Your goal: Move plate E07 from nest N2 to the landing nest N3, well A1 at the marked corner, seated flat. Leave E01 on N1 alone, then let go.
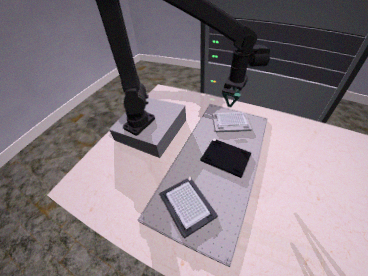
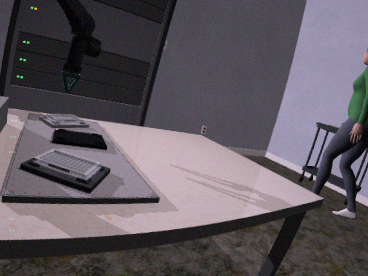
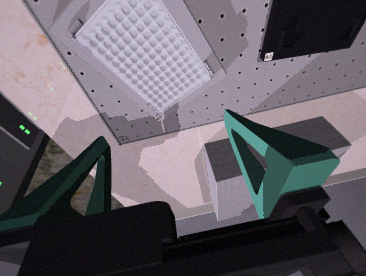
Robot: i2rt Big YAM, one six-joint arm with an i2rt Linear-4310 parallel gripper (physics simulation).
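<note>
My gripper (image 1: pixel 230 104) (image 2: pixel 70 88) (image 3: pixel 165 128) is open and empty, high above the far end of the perforated board (image 1: pixel 220 245) (image 2: pixel 127 189). Below it, a clear 96-well plate (image 1: pixel 231 120) (image 2: pixel 64 119) (image 3: pixel 145 55) lies on a light grey nest (image 1: pixel 235 129) (image 3: pixel 195 37) and looks flat. The middle black nest (image 1: pixel 226 158) (image 2: pixel 80 139) (image 3: pixel 315 25) holds no plate. Another clear plate (image 1: pixel 188 204) (image 2: pixel 67 164) lies on the near dark nest (image 1: pixel 192 230) (image 2: pixel 92 184). Plate and nest names are not readable; the well A1 corners cannot be told.
The arm stands on a grey block (image 1: pixel 172 132) (image 3: pixel 225 165) left of the board. A dark server rack (image 1: pixel 204 65) stands behind the table. A person in green (image 2: pixel 357 95) is beside a cart (image 2: pixel 327 126) at the right, away from the board.
</note>
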